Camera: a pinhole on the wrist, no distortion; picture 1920 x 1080 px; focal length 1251.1 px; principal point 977.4 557.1 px. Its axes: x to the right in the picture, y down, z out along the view. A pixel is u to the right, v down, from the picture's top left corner.
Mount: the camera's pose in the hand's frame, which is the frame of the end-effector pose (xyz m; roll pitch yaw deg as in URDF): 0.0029 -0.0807 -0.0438 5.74 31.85 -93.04
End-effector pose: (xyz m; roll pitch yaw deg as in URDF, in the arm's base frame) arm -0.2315 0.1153 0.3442 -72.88 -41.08 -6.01
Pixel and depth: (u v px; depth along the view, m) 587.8 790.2 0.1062
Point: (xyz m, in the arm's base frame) -0.3017 0.1527 0.4446
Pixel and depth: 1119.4 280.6 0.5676
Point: -0.6882 0.4160 0.6019
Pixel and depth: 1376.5 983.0 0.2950
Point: -0.4138 0.1965 0.6540
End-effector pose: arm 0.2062 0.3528 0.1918 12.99 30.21 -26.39
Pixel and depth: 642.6 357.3 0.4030
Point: 0.1388 0.0905 0.5019
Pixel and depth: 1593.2 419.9 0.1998
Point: 0.0508 0.1232 0.2248
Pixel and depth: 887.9 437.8 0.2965
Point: 0.1172 0.1105 0.3631
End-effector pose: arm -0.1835 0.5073 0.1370 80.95 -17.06 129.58
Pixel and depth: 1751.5 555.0 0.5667
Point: 0.0241 0.8097 -0.4853
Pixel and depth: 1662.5 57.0 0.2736
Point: -0.0370 0.5671 -0.2106
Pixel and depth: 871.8 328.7 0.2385
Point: -0.0224 0.6128 -0.0313
